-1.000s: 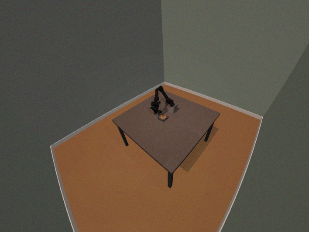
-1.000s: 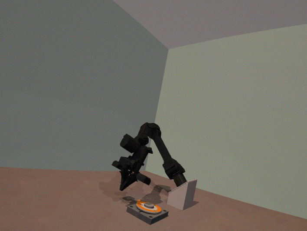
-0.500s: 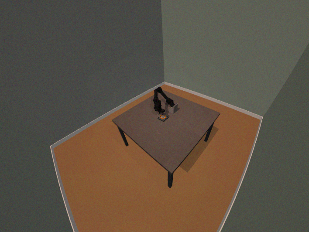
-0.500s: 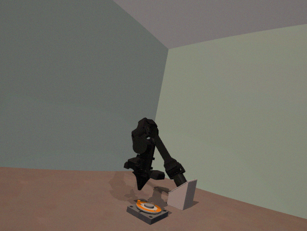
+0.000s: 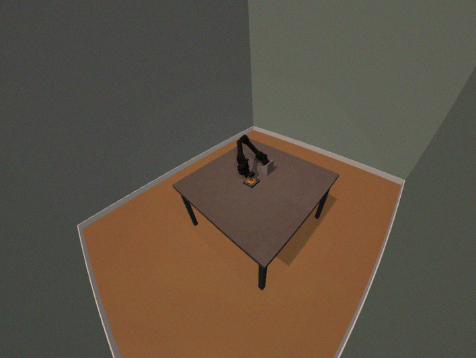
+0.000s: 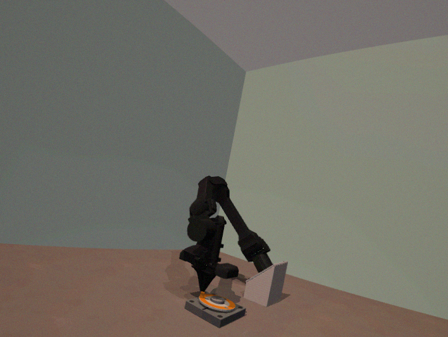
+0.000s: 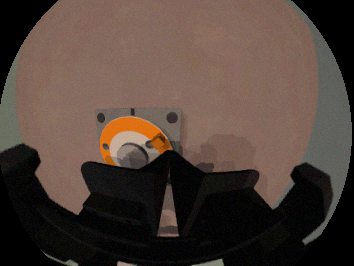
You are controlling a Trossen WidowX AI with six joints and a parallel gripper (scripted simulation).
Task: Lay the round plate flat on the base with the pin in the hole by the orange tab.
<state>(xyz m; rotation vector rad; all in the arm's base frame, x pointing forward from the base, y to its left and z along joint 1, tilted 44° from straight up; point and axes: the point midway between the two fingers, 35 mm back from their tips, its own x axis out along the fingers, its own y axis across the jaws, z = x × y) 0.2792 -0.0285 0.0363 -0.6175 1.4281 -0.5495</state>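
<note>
Now: the grey square base 20 mm behind my gripper tip, 50 mm to the left of it and 20 mm below it.
</note>
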